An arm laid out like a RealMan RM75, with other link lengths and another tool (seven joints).
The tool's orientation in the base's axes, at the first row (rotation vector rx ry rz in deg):
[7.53 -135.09 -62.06]
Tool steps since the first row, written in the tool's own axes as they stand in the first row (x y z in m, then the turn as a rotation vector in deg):
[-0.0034 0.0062 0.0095 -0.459 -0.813 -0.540]
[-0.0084 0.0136 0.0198 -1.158 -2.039 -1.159]
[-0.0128 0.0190 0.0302 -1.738 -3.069 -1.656]
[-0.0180 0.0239 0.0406 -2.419 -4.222 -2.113]
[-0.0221 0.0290 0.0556 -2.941 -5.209 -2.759]
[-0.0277 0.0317 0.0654 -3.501 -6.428 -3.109]
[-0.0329 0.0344 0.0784 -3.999 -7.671 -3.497]
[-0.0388 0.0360 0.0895 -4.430 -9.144 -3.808]
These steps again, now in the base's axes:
[-0.0011 0.0116 -0.0020 0.559 -0.774 -0.502]
[-0.0011 0.0251 -0.0043 1.309 -1.807 -1.365]
[-0.0020 0.0370 -0.0078 1.921 -2.661 -2.100]
[-0.0022 0.0489 -0.0120 2.583 -3.541 -2.989]
[-0.0057 0.0637 -0.0180 3.227 -4.484 -3.588]
[-0.0055 0.0739 -0.0237 3.722 -5.372 -4.530]
[-0.0074 0.0860 -0.0309 4.181 -6.321 -5.443]
[-0.0078 0.0964 -0.0382 4.514 -7.392 -6.535]

